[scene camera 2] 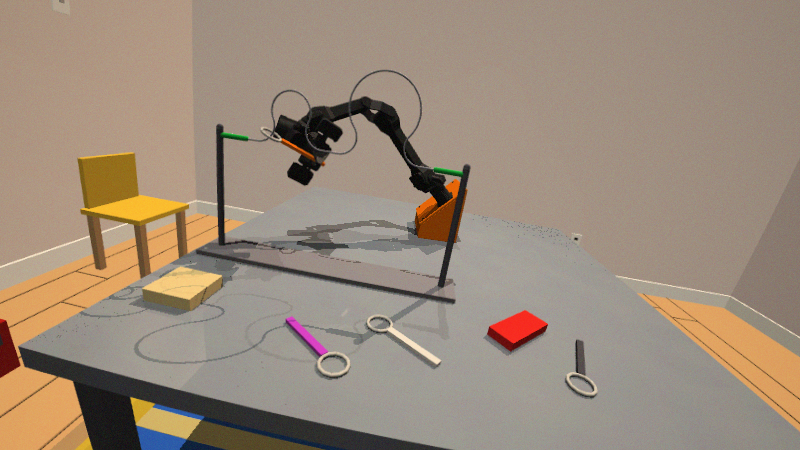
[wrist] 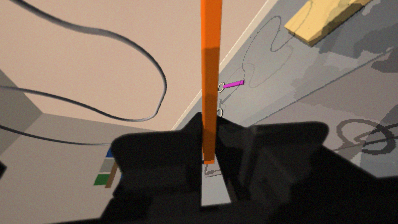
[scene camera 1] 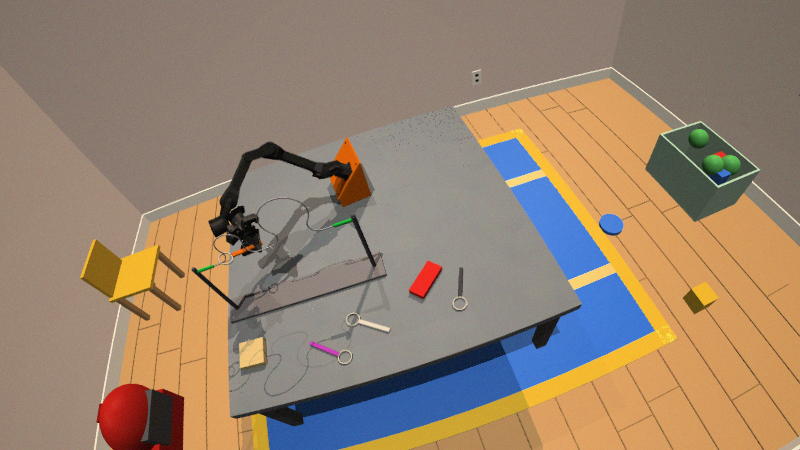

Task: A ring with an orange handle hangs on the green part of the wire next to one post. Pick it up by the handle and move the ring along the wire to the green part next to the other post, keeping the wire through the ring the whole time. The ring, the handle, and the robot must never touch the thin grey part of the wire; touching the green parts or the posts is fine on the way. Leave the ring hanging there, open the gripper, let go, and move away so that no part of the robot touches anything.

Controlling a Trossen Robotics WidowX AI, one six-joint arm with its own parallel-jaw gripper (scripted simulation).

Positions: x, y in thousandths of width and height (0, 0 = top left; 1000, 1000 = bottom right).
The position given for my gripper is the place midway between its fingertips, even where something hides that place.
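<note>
I can see my gripper (scene camera 2: 397, 368), (scene camera 1: 326, 559), (wrist: 511, 520). There is a red block (scene camera 2: 639, 741) as well, though the wrist view does not show it, since it is hidden by my gripper. A tan block (scene camera 2: 229, 641), (scene camera 1: 316, 786) is part of the scene, and so is a purple-handled ring (scene camera 2: 378, 741).
</note>
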